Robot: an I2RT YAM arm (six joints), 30 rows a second.
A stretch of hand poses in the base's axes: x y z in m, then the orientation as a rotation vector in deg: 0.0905, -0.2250, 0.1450, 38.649, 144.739, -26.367; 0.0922, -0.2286, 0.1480, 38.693, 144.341, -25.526; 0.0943, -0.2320, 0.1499, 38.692, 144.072, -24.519; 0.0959, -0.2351, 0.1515, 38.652, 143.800, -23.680; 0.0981, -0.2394, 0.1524, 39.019, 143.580, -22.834; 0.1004, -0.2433, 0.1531, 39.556, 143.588, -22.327; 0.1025, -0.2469, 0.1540, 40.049, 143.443, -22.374; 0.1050, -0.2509, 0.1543, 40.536, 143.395, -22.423; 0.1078, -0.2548, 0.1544, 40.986, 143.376, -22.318; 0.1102, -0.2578, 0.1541, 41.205, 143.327, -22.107; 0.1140, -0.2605, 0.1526, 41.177, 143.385, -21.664; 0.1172, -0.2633, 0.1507, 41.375, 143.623, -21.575; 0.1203, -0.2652, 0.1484, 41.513, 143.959, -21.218; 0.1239, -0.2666, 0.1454, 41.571, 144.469, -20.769; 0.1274, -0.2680, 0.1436, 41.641, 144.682, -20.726
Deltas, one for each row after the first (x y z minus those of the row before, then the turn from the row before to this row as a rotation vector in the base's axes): 0.0017, -0.0036, 0.0030, 0.421, -0.628, 0.120; 0.0021, -0.0034, 0.0019, 0.561, -0.561, 0.192; 0.0016, -0.0031, 0.0016, 0.446, -0.512, 0.185; 0.0022, -0.0043, 0.0009, 0.567, -0.427, -0.101; 0.0023, -0.0039, 0.0007, 0.461, -0.094, -0.277; 0.0021, -0.0036, 0.0009, 0.045, -0.071, -0.370; 0.0025, -0.0040, 0.0003, 0.072, 0.020, -0.359; 0.0028, -0.0039, 0.0001, 0.172, -0.003, -0.299; 0.0024, -0.0030, -0.0003, 0.174, -0.087, -0.116; 0.0038, -0.0027, -0.0015, 0.297, -0.085, 0.114; 0.0032, -0.0028, -0.0019, 0.181, 0.214, -0.102; 0.0031, -0.0019, -0.0023, 0.369, 0.217, 0.002; 0.0036, -0.0014, -0.0030, 0.463, 0.341, 0.091; 0.0035, -0.0014, -0.0018, 0.111, 0.192, -0.023
